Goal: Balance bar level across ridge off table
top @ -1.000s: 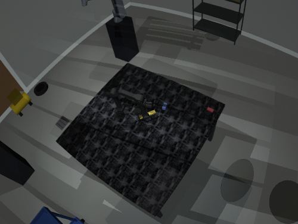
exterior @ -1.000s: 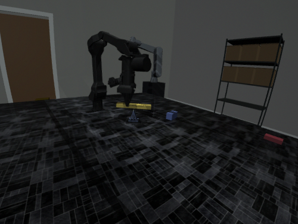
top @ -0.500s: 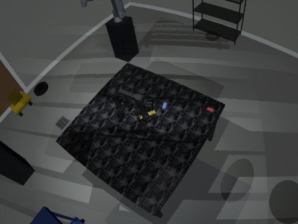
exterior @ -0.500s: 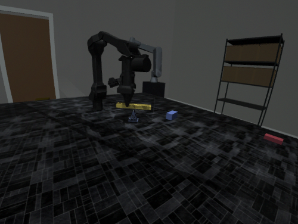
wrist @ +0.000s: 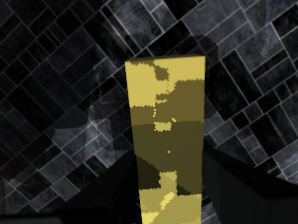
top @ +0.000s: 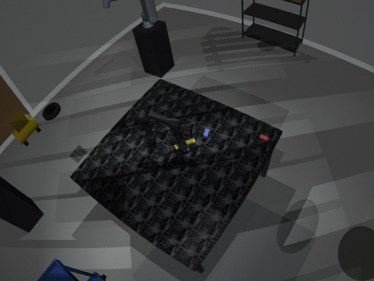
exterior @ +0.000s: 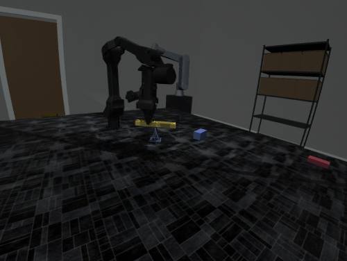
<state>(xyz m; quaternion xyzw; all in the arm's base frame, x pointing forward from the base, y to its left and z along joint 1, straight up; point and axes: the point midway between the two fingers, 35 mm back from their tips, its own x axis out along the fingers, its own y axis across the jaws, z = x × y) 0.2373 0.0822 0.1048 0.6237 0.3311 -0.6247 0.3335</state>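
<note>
My gripper tip is 2 cm short of the yellow bar and 2 cm to the right of it. Also, from my gripper tip: red block (50 cm ahead, 42 cm to the left, 6 cm below); then blue cube (8 cm ahead, 22 cm to the left, 5 cm below).
</note>
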